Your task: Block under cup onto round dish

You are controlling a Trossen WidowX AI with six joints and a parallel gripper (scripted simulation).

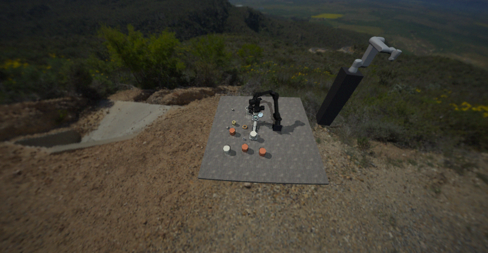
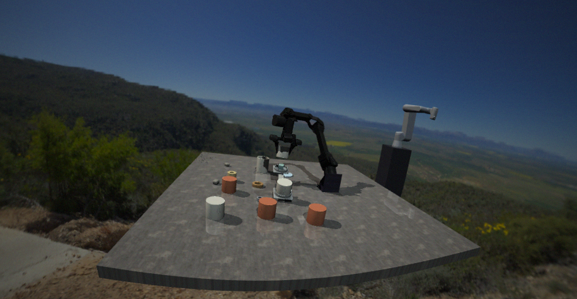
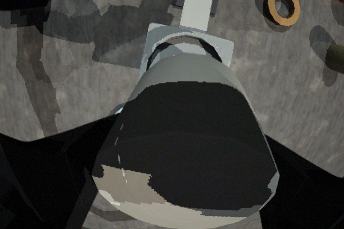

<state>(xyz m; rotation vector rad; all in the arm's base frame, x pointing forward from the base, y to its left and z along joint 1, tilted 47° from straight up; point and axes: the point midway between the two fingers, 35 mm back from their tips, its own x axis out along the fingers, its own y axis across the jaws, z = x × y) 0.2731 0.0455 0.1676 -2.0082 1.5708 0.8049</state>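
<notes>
My gripper tip is 80 mm above the teal block and 10 mm to the right of it. From my gripper tip the other things lie so: grey balance 140 mm to the left, 120 mm below, 10 mm behind; round dish 160 mm below, 120 mm to the right, 40 mm behind.
</notes>
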